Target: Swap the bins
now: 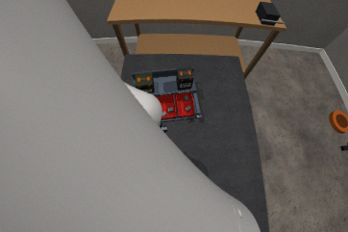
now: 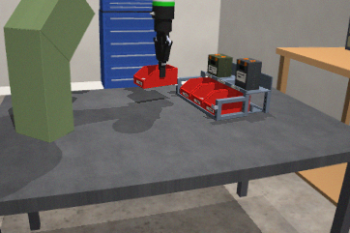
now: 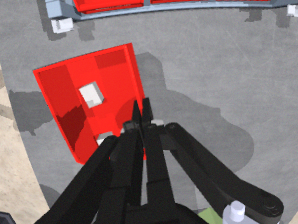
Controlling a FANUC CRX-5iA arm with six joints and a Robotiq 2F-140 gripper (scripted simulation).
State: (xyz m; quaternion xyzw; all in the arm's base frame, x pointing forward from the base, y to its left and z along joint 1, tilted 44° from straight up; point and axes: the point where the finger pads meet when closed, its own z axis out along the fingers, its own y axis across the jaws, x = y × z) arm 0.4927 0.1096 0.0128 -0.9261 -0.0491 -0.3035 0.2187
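The part lies 70 mm to the left of my hand, 60 mm below it and 10 mm ahead of it. The rest, counted from my hand: grey shelf: 260 mm ahead, 90 mm below, 40 mm to the right; dark box: 340 mm ahead, 140 mm to the right.
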